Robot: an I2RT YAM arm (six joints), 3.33 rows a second.
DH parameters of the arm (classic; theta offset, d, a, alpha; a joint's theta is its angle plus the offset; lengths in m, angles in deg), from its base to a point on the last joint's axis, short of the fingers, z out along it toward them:
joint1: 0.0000 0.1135 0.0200 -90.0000
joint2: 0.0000 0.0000 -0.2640 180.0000
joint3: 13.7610 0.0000 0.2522 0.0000
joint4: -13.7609 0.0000 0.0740 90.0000
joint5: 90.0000 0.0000 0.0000 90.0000
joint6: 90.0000 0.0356 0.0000 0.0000
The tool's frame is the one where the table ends.
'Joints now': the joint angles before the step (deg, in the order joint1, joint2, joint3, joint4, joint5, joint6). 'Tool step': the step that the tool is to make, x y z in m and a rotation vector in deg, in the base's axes. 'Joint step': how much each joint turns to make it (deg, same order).
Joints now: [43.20, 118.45, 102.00, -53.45, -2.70, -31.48]
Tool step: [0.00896, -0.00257, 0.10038, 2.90, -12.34, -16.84]
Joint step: [0.00, 0.00, 21.13, -10.89, 12.94, 12.52]
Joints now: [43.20, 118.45, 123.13, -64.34, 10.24, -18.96]
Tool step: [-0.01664, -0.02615, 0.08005, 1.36, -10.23, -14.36]
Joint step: [0.00, 0.01, 18.60, -12.79, 12.92, 9.07]
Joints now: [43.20, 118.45, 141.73, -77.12, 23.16, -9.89]
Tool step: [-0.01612, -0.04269, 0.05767, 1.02, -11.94, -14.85]
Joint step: [-1.97, -0.23, 14.56, -8.33, 13.79, 6.16]
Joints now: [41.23, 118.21, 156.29, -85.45, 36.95, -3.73]
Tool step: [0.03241, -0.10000, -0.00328, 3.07, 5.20, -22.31]
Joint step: [-16.28, -0.78, 1.02, -10.51, -0.48, 10.08]
